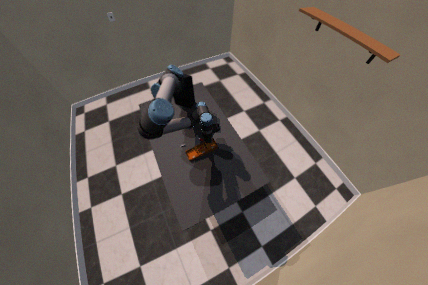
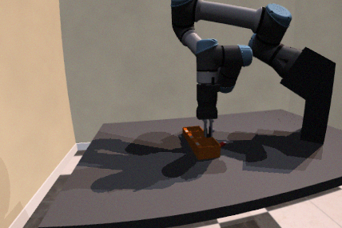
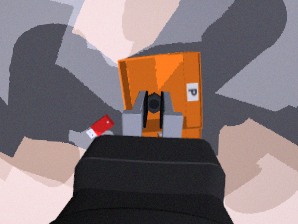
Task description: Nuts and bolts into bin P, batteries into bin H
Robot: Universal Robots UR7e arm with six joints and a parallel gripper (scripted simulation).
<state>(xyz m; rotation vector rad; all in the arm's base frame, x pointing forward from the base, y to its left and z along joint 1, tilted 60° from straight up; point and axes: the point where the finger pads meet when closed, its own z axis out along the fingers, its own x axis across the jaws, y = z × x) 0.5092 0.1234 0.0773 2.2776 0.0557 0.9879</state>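
The grey bolt is 18 cm to the right of my hand, 13 cm behind it and 8 cm below it. Round my hand: orange battery 8 cm to the right, 7 cm below, 1 cm behind; then orange three-compartment bin 8 cm to the right, 6 cm below; then dark nut 2 cm below.
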